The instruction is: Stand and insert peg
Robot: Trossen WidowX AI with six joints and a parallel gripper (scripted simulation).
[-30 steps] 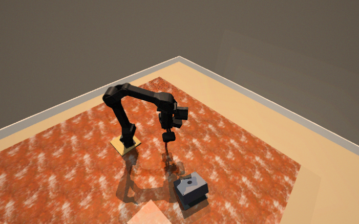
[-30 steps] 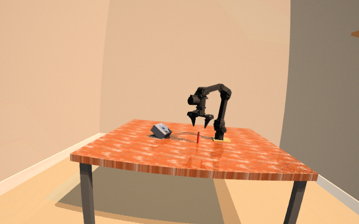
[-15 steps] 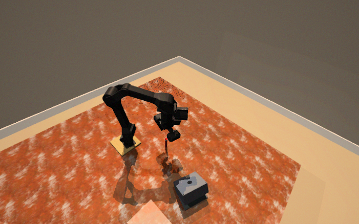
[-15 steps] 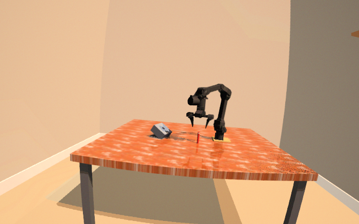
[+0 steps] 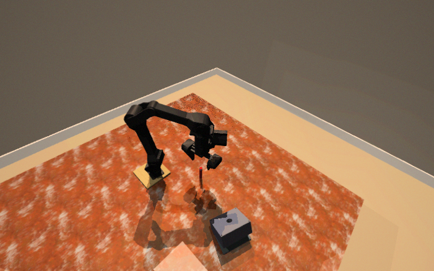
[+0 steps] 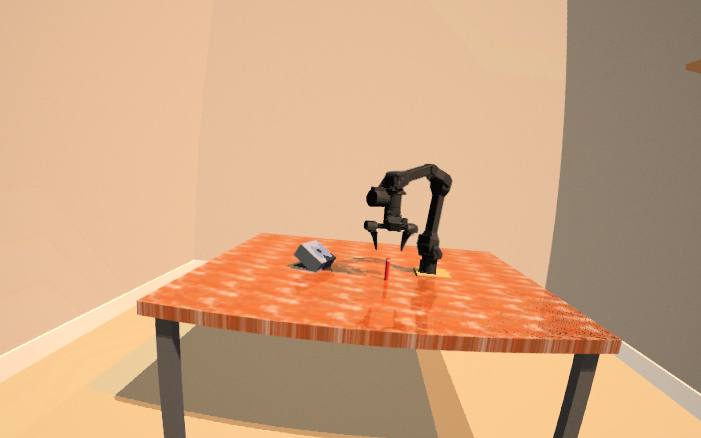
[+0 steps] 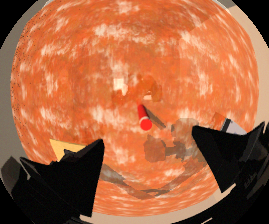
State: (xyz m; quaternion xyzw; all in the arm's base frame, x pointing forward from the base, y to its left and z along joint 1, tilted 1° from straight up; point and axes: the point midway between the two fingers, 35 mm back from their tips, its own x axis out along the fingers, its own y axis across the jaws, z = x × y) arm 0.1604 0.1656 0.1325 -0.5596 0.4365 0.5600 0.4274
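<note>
My gripper tip is now 5 cm above the red peg. From my gripper tip the other things lie so: sloped panel (28 cm ahead, 6 cm to the right, 6 cm below).
</note>
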